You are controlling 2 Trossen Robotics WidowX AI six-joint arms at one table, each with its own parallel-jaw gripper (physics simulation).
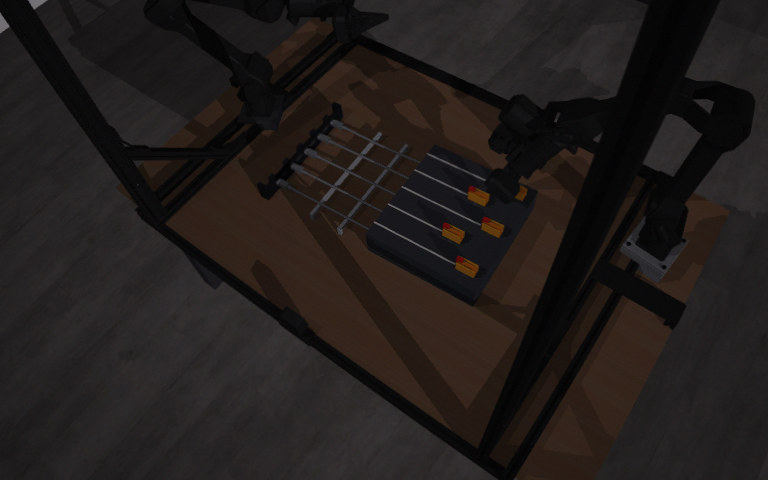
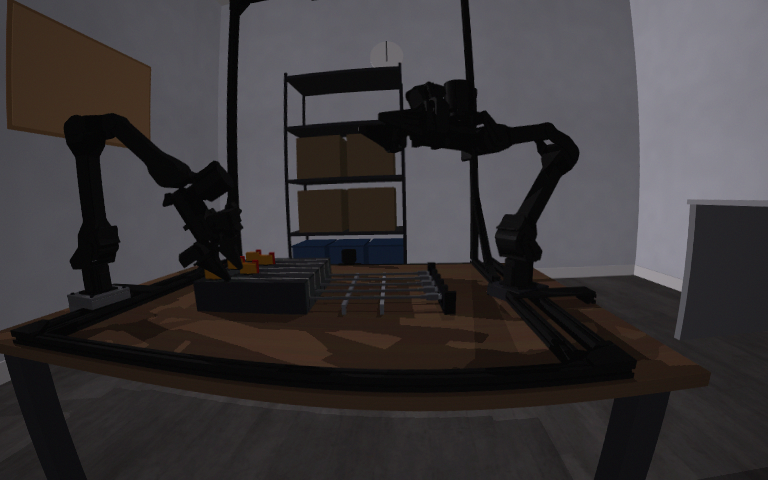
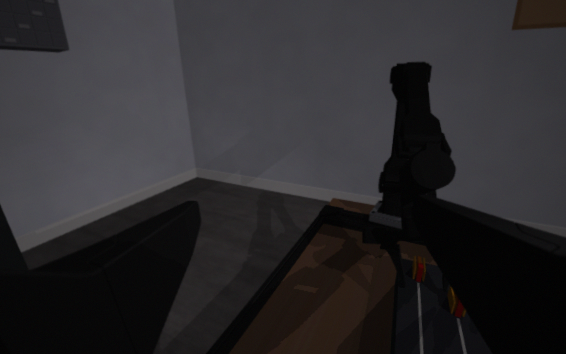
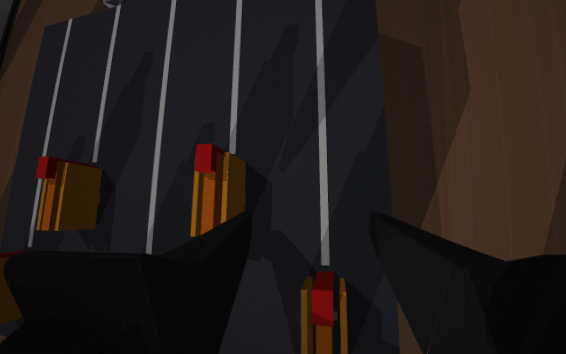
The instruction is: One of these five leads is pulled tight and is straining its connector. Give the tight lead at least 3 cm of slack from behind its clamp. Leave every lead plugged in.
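Frame: origin at the left arm's base, x ahead, y left, z up, level; centimetres.
Where they show: left gripper, fingertip midpoint: (image 1: 392, 2) (image 2: 367, 123) (image 3: 306, 208); right gripper, fingertip midpoint: (image 2: 235, 274) (image 3: 423, 289) (image 4: 310, 221); left arm's base, link origin: (image 1: 260, 107) (image 2: 518, 284); right arm's base, link origin: (image 1: 656, 242) (image 2: 98, 290) (image 3: 391, 210).
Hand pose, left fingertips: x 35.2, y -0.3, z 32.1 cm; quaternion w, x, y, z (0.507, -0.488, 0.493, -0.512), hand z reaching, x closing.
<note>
Things, the pixels of their top centre, and the offset from my left fingertips. "spot": a spot on its surface instead.
- dark block, top centre: (image 1: 453, 211) (image 2: 269, 268) dx +15.2, dy -29.4, dz -28.2 cm
- farthest lead, surface spot: (image 4: 321, 140) spot: dx +19.5, dy -19.9, dz -28.2 cm
- neighbouring connector, top centre: (image 4: 208, 193) (image 3: 458, 294) (image 1: 478, 193) (image 2: 248, 262) dx +20.0, dy -25.9, dz -25.8 cm
Five grey leads run from a row of black posts (image 1: 301, 153) under two grey clamp bars (image 1: 326, 200) (image 1: 346, 224) onto a dark block (image 1: 425, 278) (image 2: 254, 295). Each lead ends in an orange connector with a red plug, such as the connector (image 1: 478, 196). My right gripper (image 1: 504, 188) (image 2: 220, 267) (image 4: 310, 221) is open. It hangs low over the block at the farthest lead (image 4: 321, 140), whose connector (image 4: 321, 309) (image 1: 522, 192) lies between the fingers. A neighbouring connector (image 4: 218, 189) stands just left of the left finger. My left gripper (image 2: 387, 130) is open and empty, held high above the table.
A shelf rack (image 2: 286, 167) with cardboard boxes and blue bins stands behind the table. Black frame uprights (image 1: 573, 267) (image 2: 233, 143) rise at the table's corners, and a black rail (image 2: 382, 376) edges the table.
</note>
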